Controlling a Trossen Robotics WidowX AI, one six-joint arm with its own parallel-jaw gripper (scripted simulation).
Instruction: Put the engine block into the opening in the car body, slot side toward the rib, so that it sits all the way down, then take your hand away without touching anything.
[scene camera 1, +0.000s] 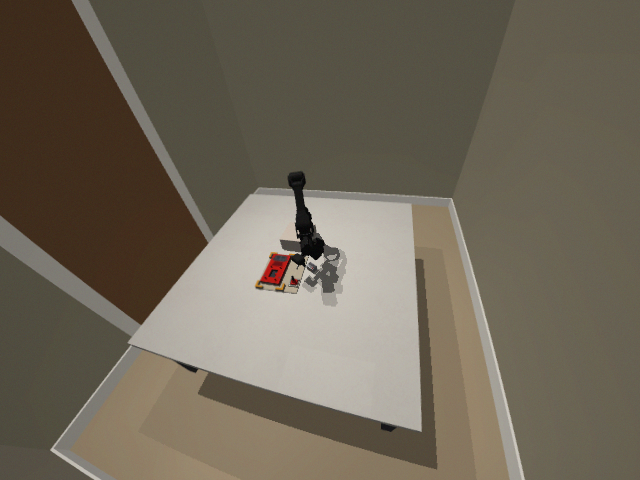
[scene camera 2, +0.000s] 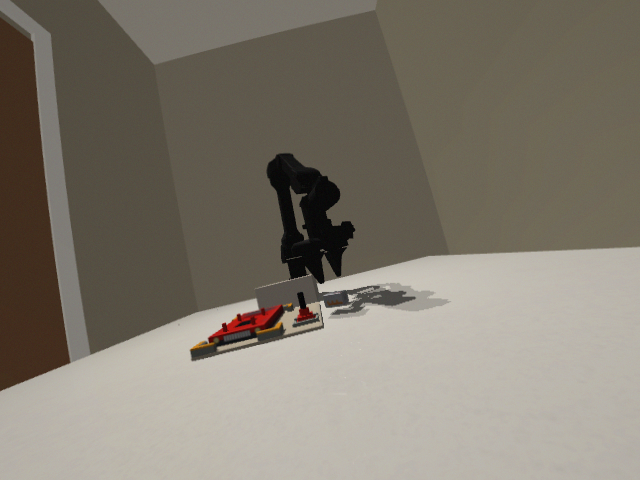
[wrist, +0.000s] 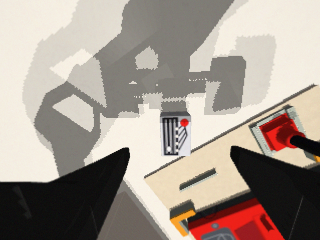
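I see my gripper (scene camera 2: 331, 279), and the wrist view shows my gripper (wrist: 178, 151) as well. My gripper is open and holds nothing. A red car body (scene camera 2: 245, 327) is in the scene with it, and I can see an engine block (wrist: 175, 131) too.
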